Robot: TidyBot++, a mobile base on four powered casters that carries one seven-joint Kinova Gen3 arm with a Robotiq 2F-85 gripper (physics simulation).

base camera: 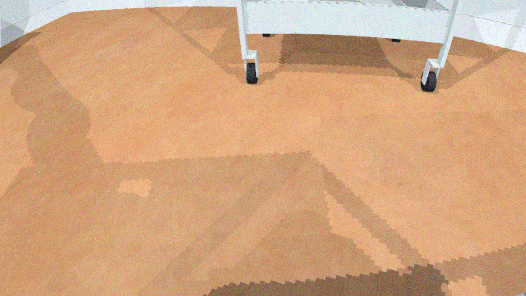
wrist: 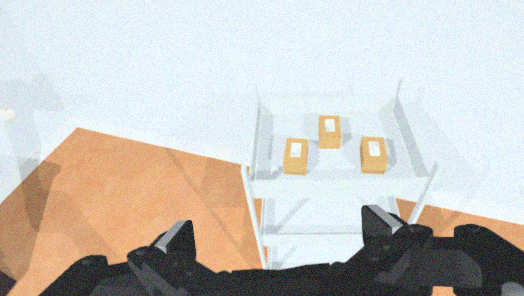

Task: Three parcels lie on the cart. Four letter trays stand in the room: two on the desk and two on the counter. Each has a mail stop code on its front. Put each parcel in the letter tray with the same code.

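The white cart stands ahead; the base camera view shows its lower part and wheels. On its top shelf in the wrist view lie three orange-brown parcels with white labels: a left parcel, a middle parcel farther back, and a right parcel. The label codes are too small to read. My gripper is open and empty, its fingers wide apart, above and in front of the cart, clear of the parcels. The letter trays, the desk and the counter do not show in these views.
The cart has raised side walls and lower shelves. Its front wheels stand on the orange-brown floor. A white wall rises close behind the cart. Shadows of the arm and base fall across the floor.
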